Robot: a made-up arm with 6 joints.
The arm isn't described. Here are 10 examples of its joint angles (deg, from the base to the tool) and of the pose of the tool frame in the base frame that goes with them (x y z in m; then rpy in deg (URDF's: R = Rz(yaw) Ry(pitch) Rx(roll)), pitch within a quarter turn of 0, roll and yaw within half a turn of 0).
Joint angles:
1: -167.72 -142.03 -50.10 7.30 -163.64 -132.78
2: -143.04 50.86 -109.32 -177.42 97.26 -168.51
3: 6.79 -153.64 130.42 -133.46 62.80 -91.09
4: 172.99 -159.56 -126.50 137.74 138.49 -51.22
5: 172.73 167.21 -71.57 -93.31 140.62 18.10
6: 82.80 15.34 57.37 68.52 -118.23 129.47
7: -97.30 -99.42 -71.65 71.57 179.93 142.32
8: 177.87 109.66 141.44 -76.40 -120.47 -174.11
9: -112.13 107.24 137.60 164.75 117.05 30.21
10: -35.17 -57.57 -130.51 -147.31 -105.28 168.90
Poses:
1: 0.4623 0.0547 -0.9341 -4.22 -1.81 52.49
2: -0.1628 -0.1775 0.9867 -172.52 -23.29 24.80
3: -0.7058 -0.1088 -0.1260 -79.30 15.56 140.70
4: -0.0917 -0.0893 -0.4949 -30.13 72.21 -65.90
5: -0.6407 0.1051 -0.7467 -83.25 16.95 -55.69
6: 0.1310 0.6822 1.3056 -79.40 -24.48 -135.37
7: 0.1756 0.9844 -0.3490 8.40 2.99 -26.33
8: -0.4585 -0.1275 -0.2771 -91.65 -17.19 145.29
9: -0.1236 -0.5048 -0.3562 -134.43 -33.41 -156.99
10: -0.6085 0.5614 0.2168 60.96 -72.40 -129.06
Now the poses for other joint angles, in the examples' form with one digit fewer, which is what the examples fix.
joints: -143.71 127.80 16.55 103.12 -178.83 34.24
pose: -0.770 -0.623 -0.702 34.3 -11.3 144.3
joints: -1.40 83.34 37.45 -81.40 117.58 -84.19
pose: 1.340 -0.084 0.069 73.8 -63.8 -14.8
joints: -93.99 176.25 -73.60 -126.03 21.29 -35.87
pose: -0.032 -0.686 -0.844 -89.1 -73.8 158.1
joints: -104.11 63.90 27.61 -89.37 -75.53 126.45
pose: -0.189 -1.404 0.619 89.6 51.9 61.1
